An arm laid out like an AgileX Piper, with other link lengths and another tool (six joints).
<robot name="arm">
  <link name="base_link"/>
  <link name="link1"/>
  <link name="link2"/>
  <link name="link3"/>
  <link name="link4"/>
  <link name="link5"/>
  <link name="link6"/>
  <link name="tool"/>
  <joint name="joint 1" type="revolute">
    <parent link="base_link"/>
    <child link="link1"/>
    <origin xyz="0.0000 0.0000 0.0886"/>
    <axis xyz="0 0 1"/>
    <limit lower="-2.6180" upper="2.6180"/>
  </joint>
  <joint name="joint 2" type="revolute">
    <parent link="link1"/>
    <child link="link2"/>
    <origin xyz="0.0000 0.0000 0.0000"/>
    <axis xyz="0 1 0"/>
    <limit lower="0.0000" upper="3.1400"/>
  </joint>
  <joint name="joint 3" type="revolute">
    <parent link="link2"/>
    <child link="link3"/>
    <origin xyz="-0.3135 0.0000 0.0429"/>
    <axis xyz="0 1 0"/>
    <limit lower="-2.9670" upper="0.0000"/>
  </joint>
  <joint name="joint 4" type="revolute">
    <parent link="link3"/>
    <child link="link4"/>
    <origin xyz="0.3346 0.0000 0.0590"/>
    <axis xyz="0.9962 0 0.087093"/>
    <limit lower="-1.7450" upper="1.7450"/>
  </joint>
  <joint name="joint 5" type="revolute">
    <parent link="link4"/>
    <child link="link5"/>
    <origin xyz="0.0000 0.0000 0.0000"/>
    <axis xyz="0 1 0"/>
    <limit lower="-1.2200" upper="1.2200"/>
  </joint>
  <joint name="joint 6" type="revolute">
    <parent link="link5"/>
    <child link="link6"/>
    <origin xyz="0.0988 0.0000 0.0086"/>
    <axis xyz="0.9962 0 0.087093"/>
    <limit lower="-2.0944" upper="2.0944"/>
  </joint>
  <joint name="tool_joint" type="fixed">
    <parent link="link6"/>
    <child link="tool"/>
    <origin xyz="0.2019 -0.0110 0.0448" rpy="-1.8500 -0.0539 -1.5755"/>
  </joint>
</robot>
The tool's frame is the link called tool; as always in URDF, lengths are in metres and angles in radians.
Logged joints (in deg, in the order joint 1, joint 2, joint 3, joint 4, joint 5, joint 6), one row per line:
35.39 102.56 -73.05 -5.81 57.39 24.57
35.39 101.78 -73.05 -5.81 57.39 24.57
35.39 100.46 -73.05 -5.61 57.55 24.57
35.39 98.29 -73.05 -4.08 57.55 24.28
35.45 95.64 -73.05 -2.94 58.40 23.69
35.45 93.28 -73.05 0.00 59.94 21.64
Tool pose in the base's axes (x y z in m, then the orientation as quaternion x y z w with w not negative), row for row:
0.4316 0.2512 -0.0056 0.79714 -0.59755 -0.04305 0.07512
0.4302 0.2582 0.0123 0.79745 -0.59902 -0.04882 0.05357
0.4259 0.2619 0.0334 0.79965 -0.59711 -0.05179 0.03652
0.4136 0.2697 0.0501 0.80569 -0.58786 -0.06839 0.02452
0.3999 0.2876 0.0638 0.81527 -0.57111 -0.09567 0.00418
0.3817 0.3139 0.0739 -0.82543 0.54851 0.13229 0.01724
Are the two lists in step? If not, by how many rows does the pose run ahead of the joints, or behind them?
The pose runs 2 rows ahead of the joints: the pose in row i belongs to the joints in row i + 2.
